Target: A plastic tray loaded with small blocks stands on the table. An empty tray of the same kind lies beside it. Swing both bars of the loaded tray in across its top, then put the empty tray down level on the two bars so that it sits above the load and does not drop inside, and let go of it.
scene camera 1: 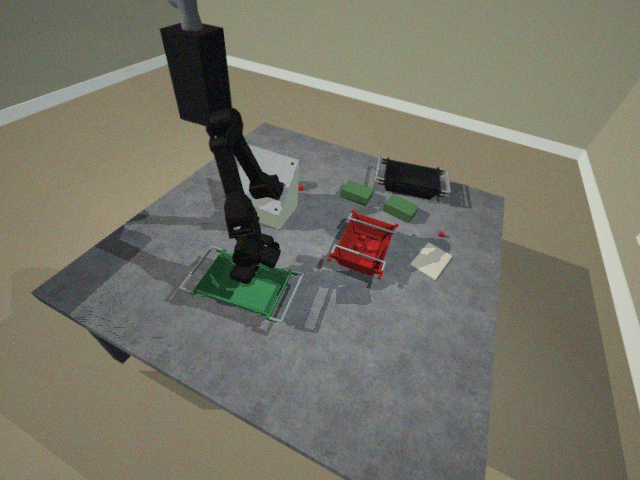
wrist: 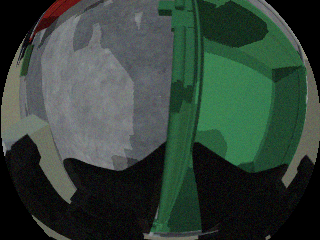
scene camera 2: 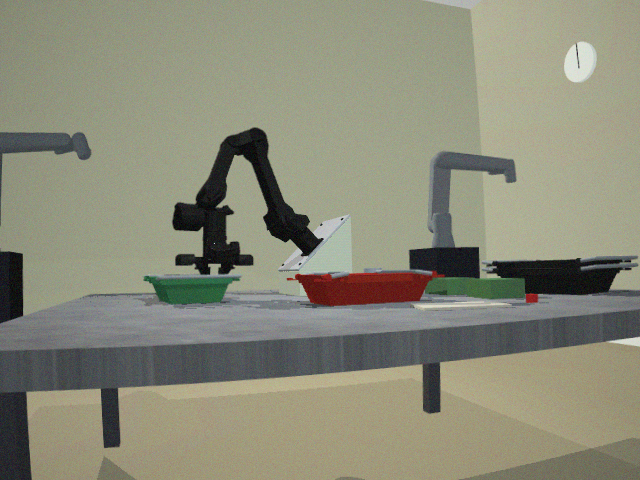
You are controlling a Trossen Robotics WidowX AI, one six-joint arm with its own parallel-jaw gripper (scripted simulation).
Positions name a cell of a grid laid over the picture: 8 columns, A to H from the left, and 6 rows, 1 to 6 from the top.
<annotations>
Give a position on a pale flat card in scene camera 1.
F4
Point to a green tray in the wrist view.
F3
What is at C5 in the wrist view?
My gripper.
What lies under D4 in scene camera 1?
My gripper.
</annotations>
